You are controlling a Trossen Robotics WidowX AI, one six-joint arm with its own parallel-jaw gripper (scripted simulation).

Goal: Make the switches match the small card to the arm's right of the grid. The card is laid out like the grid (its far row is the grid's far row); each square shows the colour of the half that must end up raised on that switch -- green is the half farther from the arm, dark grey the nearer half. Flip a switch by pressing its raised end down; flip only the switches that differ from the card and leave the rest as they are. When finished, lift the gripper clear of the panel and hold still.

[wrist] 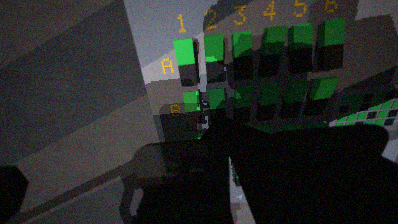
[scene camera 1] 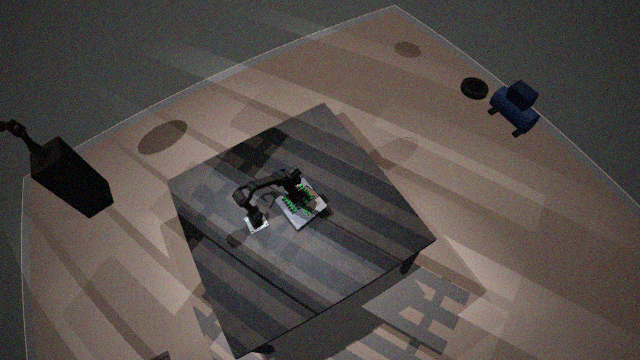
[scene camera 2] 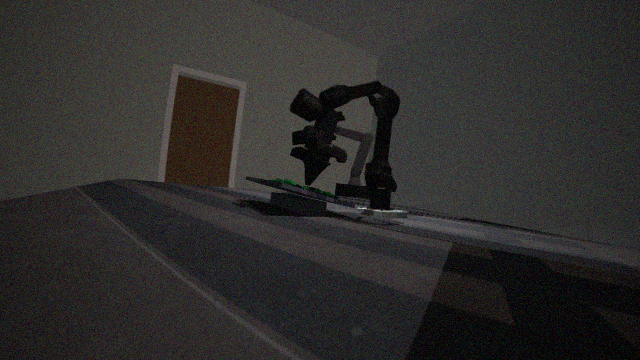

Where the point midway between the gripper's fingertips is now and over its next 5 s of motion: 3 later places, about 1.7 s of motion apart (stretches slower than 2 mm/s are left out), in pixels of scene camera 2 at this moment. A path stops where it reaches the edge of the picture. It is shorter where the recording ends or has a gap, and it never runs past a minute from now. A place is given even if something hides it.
My gripper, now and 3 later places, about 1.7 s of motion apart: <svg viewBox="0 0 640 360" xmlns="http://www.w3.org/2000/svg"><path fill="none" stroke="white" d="M307 185L306 187L297 178L296 184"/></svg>
